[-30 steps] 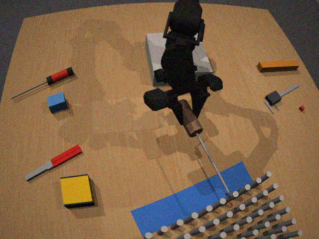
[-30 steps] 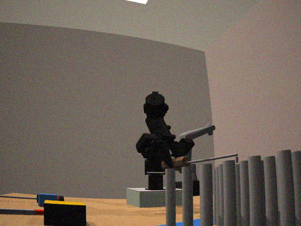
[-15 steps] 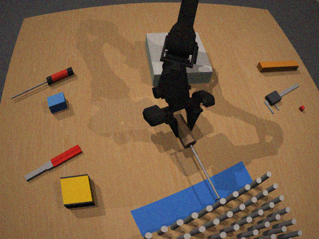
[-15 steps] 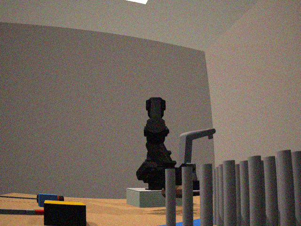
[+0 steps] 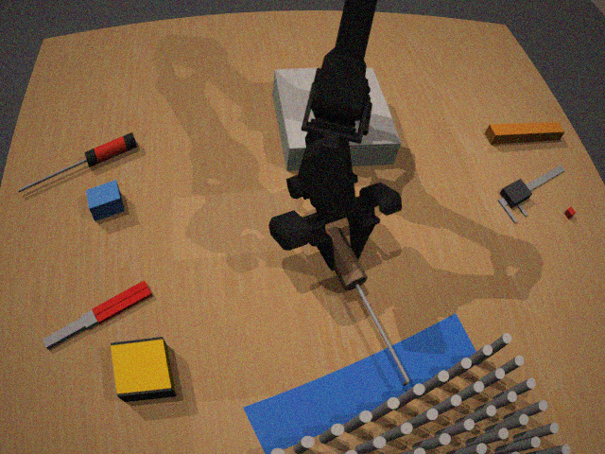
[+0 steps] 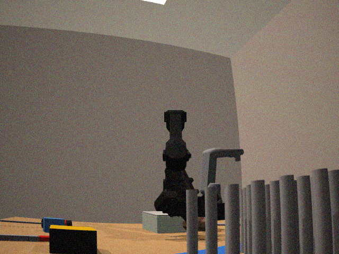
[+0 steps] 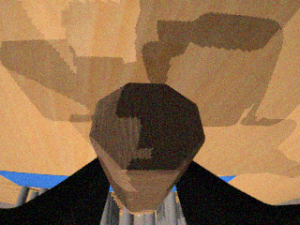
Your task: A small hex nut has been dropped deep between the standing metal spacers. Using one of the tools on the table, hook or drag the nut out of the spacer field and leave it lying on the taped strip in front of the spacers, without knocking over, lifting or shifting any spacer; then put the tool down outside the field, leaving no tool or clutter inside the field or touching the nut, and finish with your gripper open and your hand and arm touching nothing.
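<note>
The blue taped strip lies 180 mm ahead of my gripper tip, 10 mm to the right of it and 30 mm below it. Also, from my gripper tip: hook tool (100 mm ahead, 10 mm to the left); yellow block (90 mm ahead, 330 mm to the right, 10 mm below); blue cube (210 mm behind, 350 mm to the right, 10 mm below).
</note>
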